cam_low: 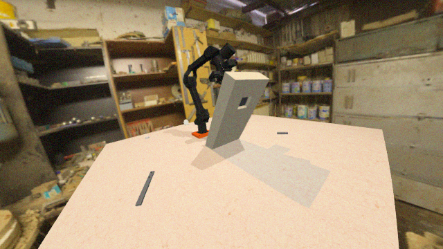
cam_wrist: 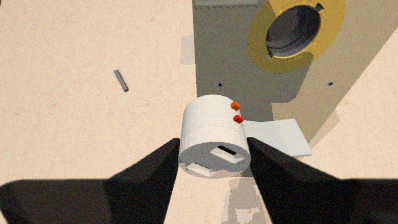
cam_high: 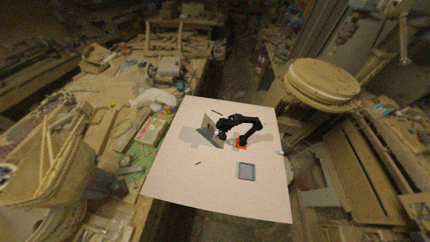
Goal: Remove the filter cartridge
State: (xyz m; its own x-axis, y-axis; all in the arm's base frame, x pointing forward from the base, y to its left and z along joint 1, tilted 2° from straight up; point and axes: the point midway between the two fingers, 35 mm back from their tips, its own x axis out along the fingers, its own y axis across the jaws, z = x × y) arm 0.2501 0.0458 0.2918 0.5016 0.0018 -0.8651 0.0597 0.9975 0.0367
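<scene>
The grey tray is 310 mm behind my gripper tip, 230 mm to the left of it and 260 mm below it. From my gripper tip the other things lie so: service panel (60 mm ahead, 80 mm to the right, 110 mm below); then round filter cartridge (right at my gripper tip).
</scene>
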